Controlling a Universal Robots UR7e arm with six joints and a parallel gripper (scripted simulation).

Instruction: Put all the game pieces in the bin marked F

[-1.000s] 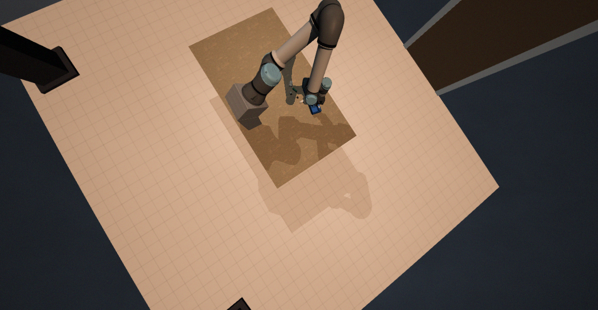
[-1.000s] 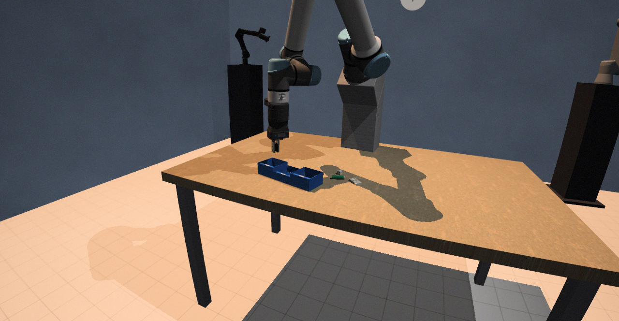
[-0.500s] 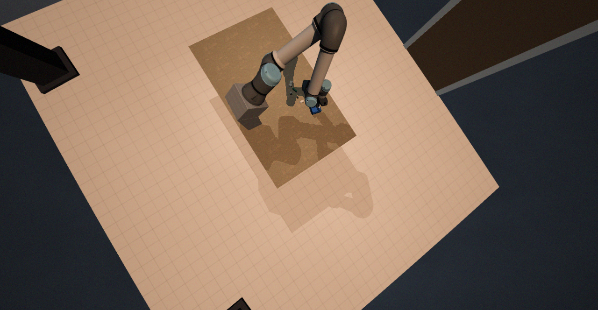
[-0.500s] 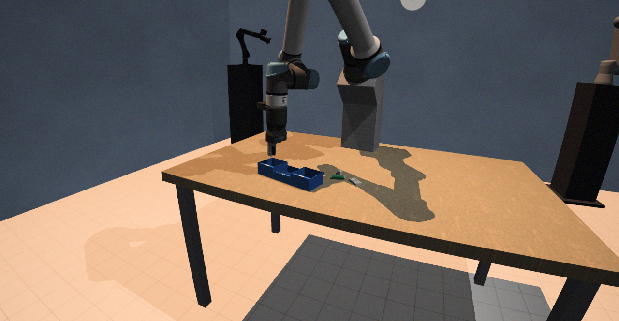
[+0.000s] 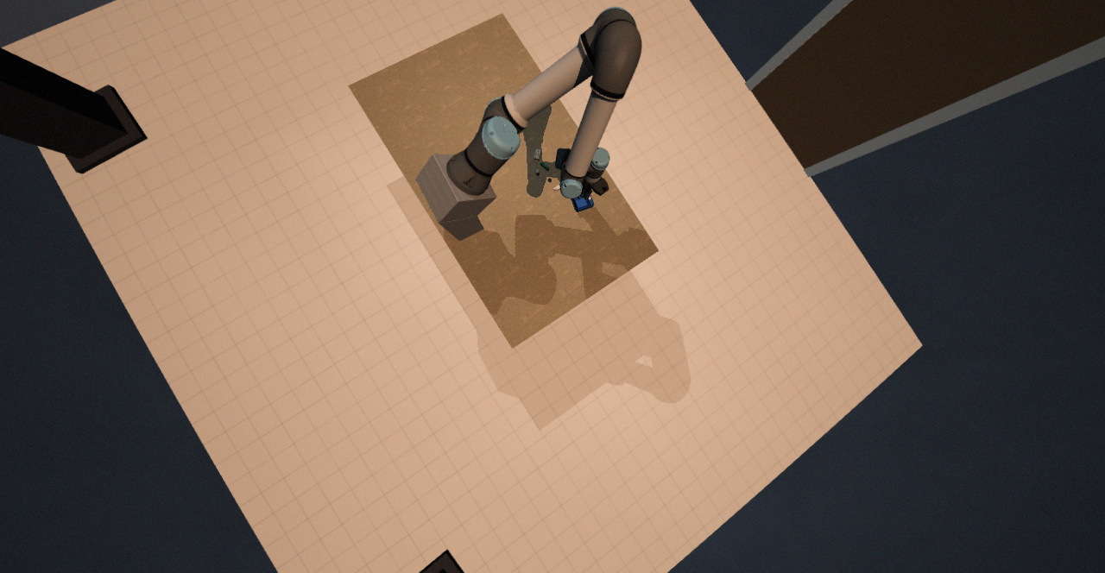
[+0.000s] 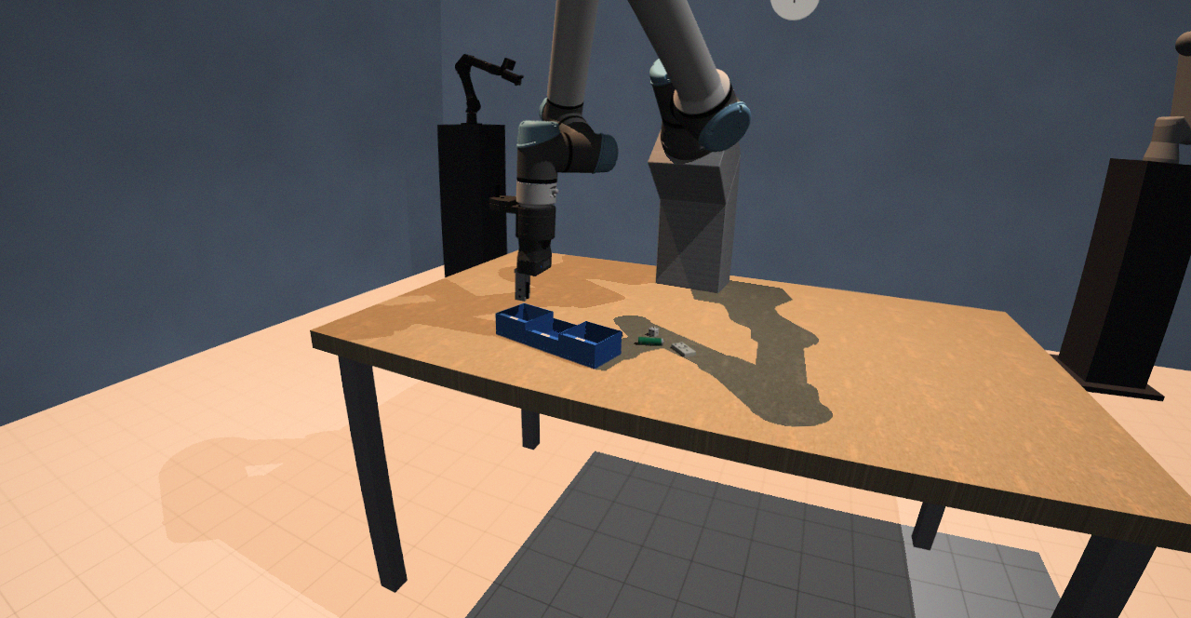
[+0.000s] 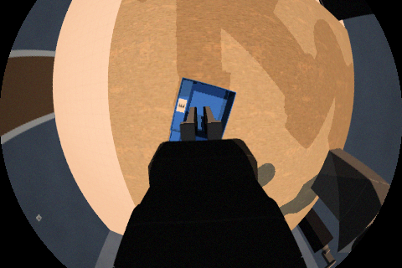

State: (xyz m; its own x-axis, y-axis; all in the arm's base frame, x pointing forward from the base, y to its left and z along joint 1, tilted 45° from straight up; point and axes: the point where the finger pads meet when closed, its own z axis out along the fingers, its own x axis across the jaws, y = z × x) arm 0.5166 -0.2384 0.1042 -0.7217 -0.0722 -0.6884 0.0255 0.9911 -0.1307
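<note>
Right now the blue bin is 2 cm ahead of my hand, 8 cm to the left of it and 7 cm below it. Round my hand: green cylinder 5 cm behind, 26 cm to the left, 9 cm below; black piece 7 cm behind, 18 cm to the left, 9 cm below; pale flat block 6 cm behind, 13 cm to the left, 9 cm below.
</note>
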